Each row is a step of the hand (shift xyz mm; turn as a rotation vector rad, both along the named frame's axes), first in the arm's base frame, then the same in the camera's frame.
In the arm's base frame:
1: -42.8 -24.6 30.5 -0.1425 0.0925 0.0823
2: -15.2 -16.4 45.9 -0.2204 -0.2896 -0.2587
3: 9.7 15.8 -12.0 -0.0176 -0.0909 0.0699
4: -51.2 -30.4 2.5 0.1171 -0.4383 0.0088
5: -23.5 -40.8 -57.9 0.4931 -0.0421 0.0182
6: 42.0 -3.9 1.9 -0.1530 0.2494 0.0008
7: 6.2 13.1 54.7 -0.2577 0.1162 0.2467
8: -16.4 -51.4 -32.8 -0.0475 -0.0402 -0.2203
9: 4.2 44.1 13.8 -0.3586 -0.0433 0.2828
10: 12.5 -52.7 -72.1 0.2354 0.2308 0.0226
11: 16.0 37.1 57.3 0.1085 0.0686 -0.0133
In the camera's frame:
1: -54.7 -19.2 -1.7 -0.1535 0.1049 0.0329
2: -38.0 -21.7 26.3 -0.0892 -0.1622 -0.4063
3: 16.1 15.1 -0.7 -0.0604 -0.0966 0.0220
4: -48.4 -16.5 -30.6 0.0479 -0.4447 -0.0763
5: 4.8 -20.1 -71.7 0.4080 -0.1665 0.2259
6: 34.5 -14.6 19.4 -0.1041 0.2733 0.0090
7: -21.0 -1.1 52.6 -0.3327 0.1202 0.1252
8: -3.0 -37.3 -50.9 0.0665 0.0218 -0.2180
9: 1.4 37.6 27.2 -0.4547 -0.0130 0.0597
10: 41.4 -37.2 -70.9 0.2151 0.1543 0.1978
11: -11.3 18.6 66.7 0.1070 0.0406 0.0596

